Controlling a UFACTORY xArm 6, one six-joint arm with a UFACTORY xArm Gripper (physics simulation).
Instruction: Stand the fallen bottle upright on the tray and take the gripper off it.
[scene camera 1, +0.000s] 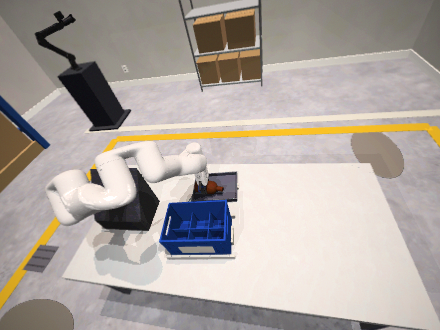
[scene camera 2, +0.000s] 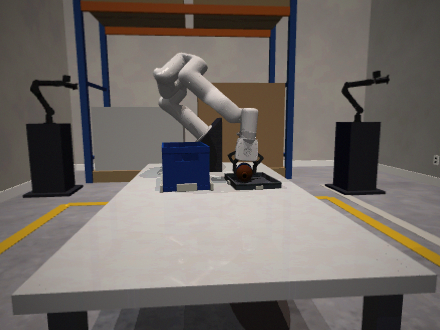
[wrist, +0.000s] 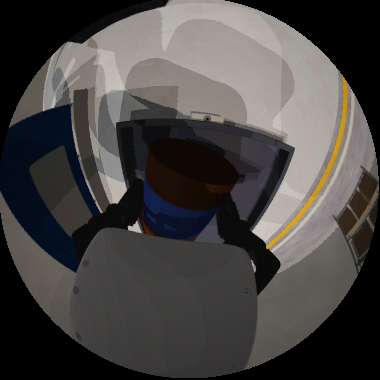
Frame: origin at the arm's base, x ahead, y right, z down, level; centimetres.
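Seen in the pictures: gripper, fingertip midpoint: (scene camera 1: 205, 187) (wrist: 180, 193); arm's base, link origin: (scene camera 2: 204, 134).
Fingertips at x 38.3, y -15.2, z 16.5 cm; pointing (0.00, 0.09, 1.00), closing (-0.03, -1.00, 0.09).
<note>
Offsets run from my fingertips to a thing's middle. Level surfaces: height alone.
A brown bottle @[dz -0.8, dx +2.8, dy +0.5 cm] (scene camera 1: 212, 187) (scene camera 2: 244, 173) (wrist: 192, 172) with a blue band lies on its side, its neck toward scene camera 2 and its base toward the top of the wrist view. It is at the dark tray @[dz +2.1, dx +5.1, dy -2.0 cm] (scene camera 1: 230, 179) (scene camera 2: 270, 185) (wrist: 250, 200); whether it touches the tray floor cannot be told. My gripper (scene camera 1: 202, 187) (scene camera 2: 245, 170) (wrist: 180, 193) points down over the bottle and is shut on its body, one black finger on each side. The neck is hidden in the wrist view.
A blue crate @[dz -5.4, dx +2.6, dy +27.3 cm] (scene camera 1: 196, 247) (scene camera 2: 185, 172) (wrist: 35, 175) with compartments stands close beside the tray on the white table @[dz +3.4 cm] (scene camera 1: 310, 240) (scene camera 2: 225, 240). The black arm mount (scene camera 1: 122, 220) stands behind the crate. A rack (scene camera 1: 223, 52) with boxes stands far off on the floor.
</note>
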